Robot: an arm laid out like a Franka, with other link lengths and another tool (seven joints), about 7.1 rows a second.
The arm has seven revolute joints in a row. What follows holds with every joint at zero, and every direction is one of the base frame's.
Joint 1 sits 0.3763 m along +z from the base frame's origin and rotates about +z.
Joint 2 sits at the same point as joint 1 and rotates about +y.
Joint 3 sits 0.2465 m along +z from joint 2 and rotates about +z.
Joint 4 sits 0.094 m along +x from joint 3 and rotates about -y.
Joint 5 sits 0.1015 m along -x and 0.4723 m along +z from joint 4 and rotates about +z.
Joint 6 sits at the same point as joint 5 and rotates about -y.
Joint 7 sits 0.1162 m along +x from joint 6 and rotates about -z.
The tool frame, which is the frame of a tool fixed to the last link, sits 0.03 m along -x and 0.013 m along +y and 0.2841 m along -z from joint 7; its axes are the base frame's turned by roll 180, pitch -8.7 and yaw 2.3 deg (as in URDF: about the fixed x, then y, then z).
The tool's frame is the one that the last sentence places.
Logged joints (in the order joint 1, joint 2, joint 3, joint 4, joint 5, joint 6, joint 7), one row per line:
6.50, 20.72, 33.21, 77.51, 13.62, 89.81, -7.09
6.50, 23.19, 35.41, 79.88, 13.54, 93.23, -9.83
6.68, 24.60, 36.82, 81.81, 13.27, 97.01, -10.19
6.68, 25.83, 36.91, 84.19, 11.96, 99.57, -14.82
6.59, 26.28, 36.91, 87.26, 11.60, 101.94, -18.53
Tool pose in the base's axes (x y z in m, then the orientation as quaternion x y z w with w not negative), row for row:
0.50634, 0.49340, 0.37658, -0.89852, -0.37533, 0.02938, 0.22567
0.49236, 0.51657, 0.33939, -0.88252, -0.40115, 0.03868, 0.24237
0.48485, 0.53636, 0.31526, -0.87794, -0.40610, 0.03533, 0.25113
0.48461, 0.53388, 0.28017, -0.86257, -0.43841, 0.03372, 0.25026
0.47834, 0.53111, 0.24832, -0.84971, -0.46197, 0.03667, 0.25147
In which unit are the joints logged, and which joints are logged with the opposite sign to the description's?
The joints are logged in degrees. Opposite sign: joint 4.
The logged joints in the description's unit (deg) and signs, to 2 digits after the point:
6.50, 20.72, 33.21, -77.51, 13.62, 89.81, -7.09
6.50, 23.19, 35.41, -79.88, 13.54, 93.23, -9.83
6.68, 24.60, 36.82, -81.81, 13.27, 97.01, -10.19
6.68, 25.83, 36.91, -84.19, 11.96, 99.57, -14.82
6.59, 26.28, 36.91, -87.26, 11.60, 101.94, -18.53

